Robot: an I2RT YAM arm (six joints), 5 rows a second.
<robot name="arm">
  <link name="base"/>
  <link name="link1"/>
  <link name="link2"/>
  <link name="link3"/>
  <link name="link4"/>
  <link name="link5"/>
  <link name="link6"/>
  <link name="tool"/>
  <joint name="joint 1" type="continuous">
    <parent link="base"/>
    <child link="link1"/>
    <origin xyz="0 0 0.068"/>
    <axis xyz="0 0 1"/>
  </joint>
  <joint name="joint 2" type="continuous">
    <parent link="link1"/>
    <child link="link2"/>
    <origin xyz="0.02 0.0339 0.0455" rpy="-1.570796 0 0"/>
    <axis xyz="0 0 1"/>
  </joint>
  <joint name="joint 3" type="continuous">
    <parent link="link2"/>
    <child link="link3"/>
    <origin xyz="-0.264 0 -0.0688" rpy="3.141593 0 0"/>
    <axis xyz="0 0 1"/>
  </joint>
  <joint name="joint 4" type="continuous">
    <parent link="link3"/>
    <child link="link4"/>
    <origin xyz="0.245 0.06 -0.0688"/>
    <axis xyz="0 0 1"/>
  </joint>
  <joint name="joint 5" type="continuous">
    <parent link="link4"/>
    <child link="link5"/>
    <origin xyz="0.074 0.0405 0.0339" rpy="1.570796 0 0"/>
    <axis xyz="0 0 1"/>
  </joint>
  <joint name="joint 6" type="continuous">
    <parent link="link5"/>
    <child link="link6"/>
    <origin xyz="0.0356 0 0.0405" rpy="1.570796 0 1.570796"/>
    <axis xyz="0 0 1"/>
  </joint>
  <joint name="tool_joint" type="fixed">
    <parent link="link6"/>
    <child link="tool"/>
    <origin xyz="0 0 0" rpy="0 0 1.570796"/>
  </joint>
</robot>
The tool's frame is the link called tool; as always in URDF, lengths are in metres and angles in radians. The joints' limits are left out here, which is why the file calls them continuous.
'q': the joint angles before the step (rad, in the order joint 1, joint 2, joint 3, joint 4, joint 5, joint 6). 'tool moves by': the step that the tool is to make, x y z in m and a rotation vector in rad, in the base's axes. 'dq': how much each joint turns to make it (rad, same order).
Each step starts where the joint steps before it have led.
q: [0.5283 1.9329 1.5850 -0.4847 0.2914 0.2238]
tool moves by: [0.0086 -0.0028 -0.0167 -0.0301 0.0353 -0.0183]
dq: [-0.0146 0.0453 0.0089 -0.0083 0.0089 -0.0029]
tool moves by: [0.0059 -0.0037 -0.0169 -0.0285 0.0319 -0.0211]
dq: [-0.0128 0.0367 -0.0043 -0.0010 0.0126 0.0007]
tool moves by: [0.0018 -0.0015 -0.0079 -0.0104 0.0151 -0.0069]
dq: [-0.0047 0.0148 -0.0055 0.0019 0.0029 0.0007]
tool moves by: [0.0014 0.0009 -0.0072 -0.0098 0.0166 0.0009]
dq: [0.0003 0.0177 0.0018 -0.0031 0.0002 -0.0010]
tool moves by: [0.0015 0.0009 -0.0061 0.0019 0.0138 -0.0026]
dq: [-0.0002 0.0157 0.0023 0.0000 -0.0054 0.0070]
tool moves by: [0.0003 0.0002 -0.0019 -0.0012 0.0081 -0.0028]
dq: [0.0000 0.0056 0.0030 -0.0063 -0.0007 0.0041]
